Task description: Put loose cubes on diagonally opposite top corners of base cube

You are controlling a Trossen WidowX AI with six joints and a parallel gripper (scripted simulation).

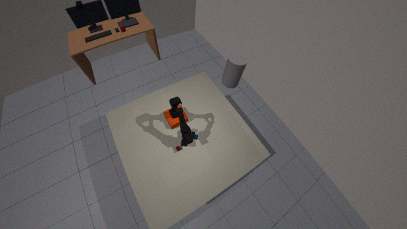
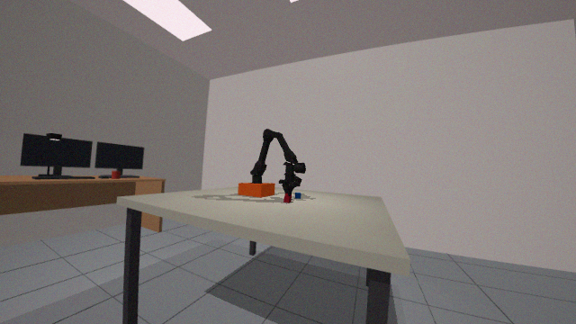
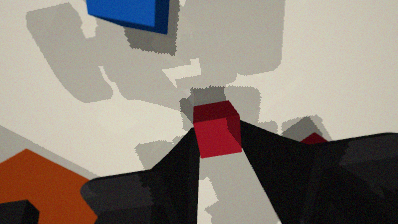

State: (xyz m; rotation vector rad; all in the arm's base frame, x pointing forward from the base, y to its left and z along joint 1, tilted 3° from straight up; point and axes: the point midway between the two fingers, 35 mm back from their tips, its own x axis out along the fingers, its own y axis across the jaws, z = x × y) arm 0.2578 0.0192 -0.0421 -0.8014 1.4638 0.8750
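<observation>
The blue cube is 11 cm to the left of my gripper tip and 2 cm ahead of it. Also, from my gripper tip: red cube: 10 cm to the right, 6 cm ahead.
</observation>
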